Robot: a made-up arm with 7 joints.
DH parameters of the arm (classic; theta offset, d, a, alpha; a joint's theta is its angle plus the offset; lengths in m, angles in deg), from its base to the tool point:
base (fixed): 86.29 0 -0.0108 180
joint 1: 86.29 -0.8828 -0.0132 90
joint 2: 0 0.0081 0.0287 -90
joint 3: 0 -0.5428 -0.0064 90
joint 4: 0 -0.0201 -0.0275 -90
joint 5: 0 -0.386 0.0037 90
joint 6: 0 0.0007 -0.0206 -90
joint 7: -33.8 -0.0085 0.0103 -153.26
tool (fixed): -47.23 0.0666 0 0
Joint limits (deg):
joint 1: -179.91..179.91
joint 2: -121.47..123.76
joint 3: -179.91..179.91
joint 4: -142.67..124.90
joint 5: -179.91..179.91
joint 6: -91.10..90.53
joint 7: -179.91..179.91
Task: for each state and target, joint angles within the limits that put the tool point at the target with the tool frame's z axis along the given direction. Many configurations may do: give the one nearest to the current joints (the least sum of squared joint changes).
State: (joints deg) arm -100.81 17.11 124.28 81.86 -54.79 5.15 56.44
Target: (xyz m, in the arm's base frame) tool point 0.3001 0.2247 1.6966 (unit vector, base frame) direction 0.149 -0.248 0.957
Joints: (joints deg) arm -77.44 32.80 118.57 53.12 -28.42 -10.84 75.74
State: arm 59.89 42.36 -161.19 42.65 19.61 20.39 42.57
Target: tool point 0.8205 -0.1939 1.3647 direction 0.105 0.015 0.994
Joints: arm 14.45 61.22 -179.91 2.74 -30.64 41.74 21.64
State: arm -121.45 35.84 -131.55 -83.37 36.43 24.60 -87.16
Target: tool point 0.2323 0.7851 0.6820 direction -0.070 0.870 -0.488
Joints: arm -93.44 82.13 -129.37 -62.15 55.13 19.78 -77.64
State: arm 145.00 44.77 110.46 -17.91 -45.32 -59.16 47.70
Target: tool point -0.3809 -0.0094 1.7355 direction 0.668 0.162 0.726
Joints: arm 168.04 28.64 94.88 19.08 -62.16 -62.07 47.51
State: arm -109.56 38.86 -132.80 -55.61 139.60 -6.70 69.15
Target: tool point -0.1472 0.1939 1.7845 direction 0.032 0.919 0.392
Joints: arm -144.85 -1.68 -166.90 -28.27 88.86 -31.96 60.08
